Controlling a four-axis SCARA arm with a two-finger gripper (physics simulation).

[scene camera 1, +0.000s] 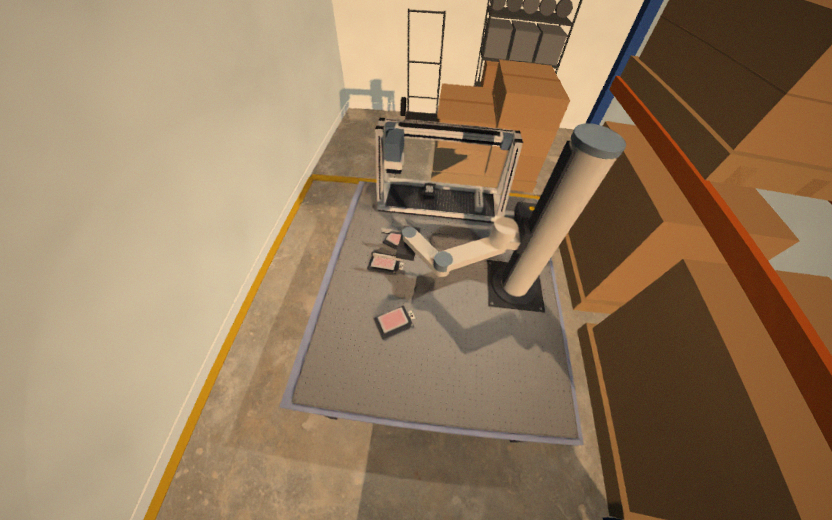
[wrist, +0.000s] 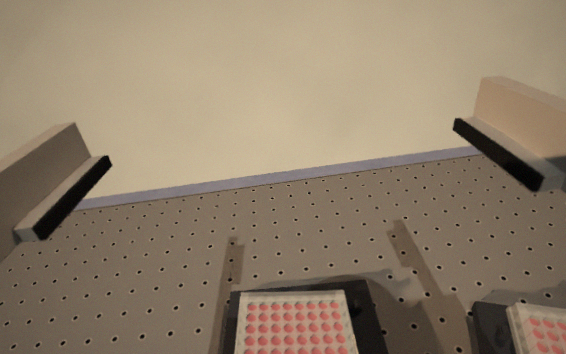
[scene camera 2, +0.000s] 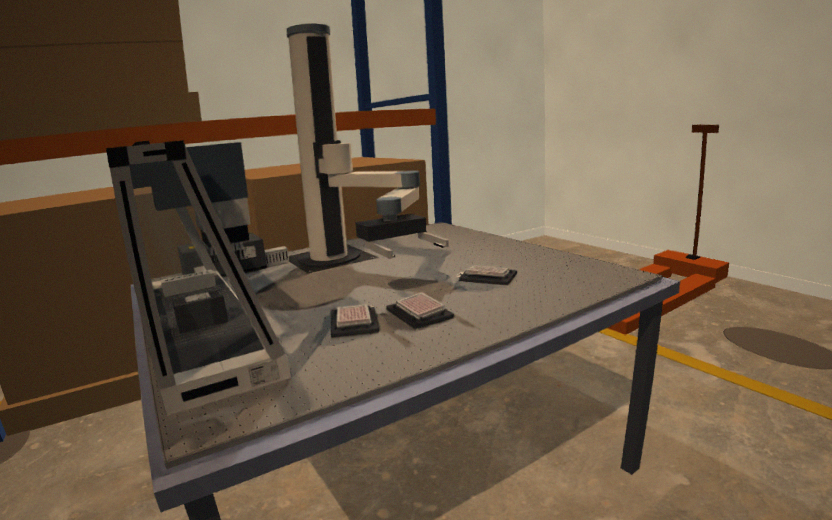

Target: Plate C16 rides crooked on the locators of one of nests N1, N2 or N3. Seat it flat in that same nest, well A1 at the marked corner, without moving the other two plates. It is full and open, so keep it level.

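Three plates with red wells sit on dark nests. One plate is closest to the gantry frame; its corner shows at the lower right of the wrist view. The middle plate shows at the bottom centre of the wrist view, with a wider dark nest margin on its right. The third plate is farthest from the gantry. No C16 label is readable, and I cannot tell which plate rides crooked. My gripper is open and empty, high above the table.
The gantry frame stands at one end of the perforated table. The arm's column stands on the side opposite the nests. Small white tags sit beside the nests.
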